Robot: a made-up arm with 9 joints. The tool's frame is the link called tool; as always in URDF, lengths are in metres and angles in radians. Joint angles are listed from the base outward.
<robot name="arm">
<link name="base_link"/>
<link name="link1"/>
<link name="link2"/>
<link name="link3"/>
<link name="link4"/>
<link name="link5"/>
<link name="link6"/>
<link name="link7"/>
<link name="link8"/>
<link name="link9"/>
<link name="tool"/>
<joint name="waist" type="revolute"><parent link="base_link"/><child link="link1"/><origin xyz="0 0 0.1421" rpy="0 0 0"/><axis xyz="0 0 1"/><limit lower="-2.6" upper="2.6"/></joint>
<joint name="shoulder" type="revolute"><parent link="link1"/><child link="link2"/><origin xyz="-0.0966 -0.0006 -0.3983" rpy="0 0 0"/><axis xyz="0 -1 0"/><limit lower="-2.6" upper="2.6"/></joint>
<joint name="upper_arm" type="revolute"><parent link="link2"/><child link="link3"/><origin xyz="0.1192 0.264 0.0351" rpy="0 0 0"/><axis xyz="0 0 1"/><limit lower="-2.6" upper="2.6"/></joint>
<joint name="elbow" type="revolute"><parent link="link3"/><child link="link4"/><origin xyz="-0.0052 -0.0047 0.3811" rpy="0 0 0"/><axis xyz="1 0 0"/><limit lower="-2.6" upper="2.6"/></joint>
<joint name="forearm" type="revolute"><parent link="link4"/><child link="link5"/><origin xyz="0.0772 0.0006 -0.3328" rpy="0 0 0"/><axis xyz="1 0 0"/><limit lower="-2.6" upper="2.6"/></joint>
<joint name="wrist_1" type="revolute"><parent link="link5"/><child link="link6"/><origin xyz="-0.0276 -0.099 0.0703" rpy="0 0 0"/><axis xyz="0 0 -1"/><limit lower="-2.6" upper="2.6"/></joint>
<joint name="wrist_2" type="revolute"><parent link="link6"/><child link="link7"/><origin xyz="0.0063 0.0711 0.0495" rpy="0 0 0"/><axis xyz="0 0 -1"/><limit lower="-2.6" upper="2.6"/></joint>
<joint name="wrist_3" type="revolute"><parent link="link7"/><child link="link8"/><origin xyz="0.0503 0.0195 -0.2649" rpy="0 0 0"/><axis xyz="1 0 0"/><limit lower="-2.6" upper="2.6"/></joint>
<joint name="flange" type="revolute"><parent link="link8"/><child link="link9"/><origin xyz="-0.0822 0.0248 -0.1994" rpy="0 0 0"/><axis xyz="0 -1 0"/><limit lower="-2.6" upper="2.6"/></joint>
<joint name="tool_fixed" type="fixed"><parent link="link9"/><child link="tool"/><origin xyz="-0.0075 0.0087 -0.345" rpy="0 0 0"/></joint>
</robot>
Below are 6 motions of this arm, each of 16 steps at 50 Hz.
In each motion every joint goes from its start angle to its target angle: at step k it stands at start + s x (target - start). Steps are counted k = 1, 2, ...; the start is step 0. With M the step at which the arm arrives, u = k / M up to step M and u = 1 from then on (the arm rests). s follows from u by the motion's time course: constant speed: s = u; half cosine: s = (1 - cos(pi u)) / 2; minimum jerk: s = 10 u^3 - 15 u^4 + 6 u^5.
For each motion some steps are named. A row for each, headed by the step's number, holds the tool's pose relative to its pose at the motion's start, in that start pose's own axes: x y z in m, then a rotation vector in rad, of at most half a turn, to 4 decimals.
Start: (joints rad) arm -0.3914 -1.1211 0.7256 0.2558 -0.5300 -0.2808 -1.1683 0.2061 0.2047
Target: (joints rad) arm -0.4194 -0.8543 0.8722 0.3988 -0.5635 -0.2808 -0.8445 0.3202 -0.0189
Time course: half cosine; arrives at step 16
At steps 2, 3, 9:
2: 0.0003 -0.0027 0.0015 -0.0069 0.0072 -0.0083
3: 0.0006 -0.0059 0.0033 -0.0151 0.0158 -0.0185
9: 0.0072 -0.0325 0.0233 -0.0952 0.1025 -0.1312

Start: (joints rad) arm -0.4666 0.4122 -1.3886 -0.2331 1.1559 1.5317 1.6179 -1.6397 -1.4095
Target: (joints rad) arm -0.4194 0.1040 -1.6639 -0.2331 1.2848 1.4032 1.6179 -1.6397 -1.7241
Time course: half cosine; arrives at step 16
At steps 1, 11, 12, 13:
1: -0.0016 -0.0003 0.0001 -0.0011 0.0036 0.0018
11: -0.1134 -0.0450 0.0214 -0.1207 0.2592 0.1490
12: -0.1222 -0.0510 0.0249 -0.1354 0.2807 0.1633
13: -0.1290 -0.0560 0.0279 -0.1479 0.2978 0.1749

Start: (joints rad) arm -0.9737 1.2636 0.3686 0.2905 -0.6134 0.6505 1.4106 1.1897 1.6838
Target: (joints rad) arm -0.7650 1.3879 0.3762 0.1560 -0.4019 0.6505 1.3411 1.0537 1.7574
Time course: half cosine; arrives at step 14
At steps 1, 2, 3, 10, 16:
1: -0.0003 -0.0004 -0.0003 -0.0029 0.0013 0.0011
2: -0.0012 -0.0015 -0.0010 -0.0113 0.0052 0.0044
3: -0.0026 -0.0033 -0.0023 -0.0248 0.0115 0.0096
10: -0.0200 -0.0211 -0.0132 -0.1765 0.0920 0.0711
16: -0.0248 -0.0247 -0.0153 -0.2148 0.1152 0.0871

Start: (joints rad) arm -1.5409 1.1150 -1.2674 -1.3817 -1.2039 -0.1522 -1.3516 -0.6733 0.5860
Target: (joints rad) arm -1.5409 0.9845 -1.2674 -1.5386 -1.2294 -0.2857 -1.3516 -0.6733 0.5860
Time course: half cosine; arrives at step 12
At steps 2, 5, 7, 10, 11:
2: -0.0133 0.0020 0.0038 0.0086 0.0095 0.0192
5: -0.0743 0.0094 0.0232 0.0491 0.0531 0.1052
7: -0.1268 0.0132 0.0428 0.0857 0.0911 0.1769
10: -0.1885 0.0144 0.0695 0.1312 0.1365 0.2589
11: -0.1987 0.0143 0.0743 0.1389 0.1440 0.2722

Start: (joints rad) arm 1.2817 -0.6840 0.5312 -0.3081 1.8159 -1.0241 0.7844 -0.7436 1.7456
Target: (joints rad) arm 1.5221 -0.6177 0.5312 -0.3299 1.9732 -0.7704 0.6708 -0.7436 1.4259
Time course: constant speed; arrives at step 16
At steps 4, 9, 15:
4: -0.0460 0.0086 0.0252 0.0039 0.1403 -0.0042
9: -0.1012 0.0187 0.0664 0.0086 0.3173 -0.0076
15: -0.1614 0.0296 0.1299 0.0137 0.5320 -0.0090

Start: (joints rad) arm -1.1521 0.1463 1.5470 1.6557 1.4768 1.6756 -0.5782 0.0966 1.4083
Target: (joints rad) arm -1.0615 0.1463 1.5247 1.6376 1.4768 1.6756 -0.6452 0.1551 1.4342
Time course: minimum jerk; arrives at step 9
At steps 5, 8, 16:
5: 0.0135 -0.0228 -0.0080 0.0040 -0.0209 -0.0224
8: 0.0220 -0.0378 -0.0123 0.0065 -0.0339 -0.0364
16: 0.0222 -0.0382 -0.0124 0.0065 -0.0343 -0.0368

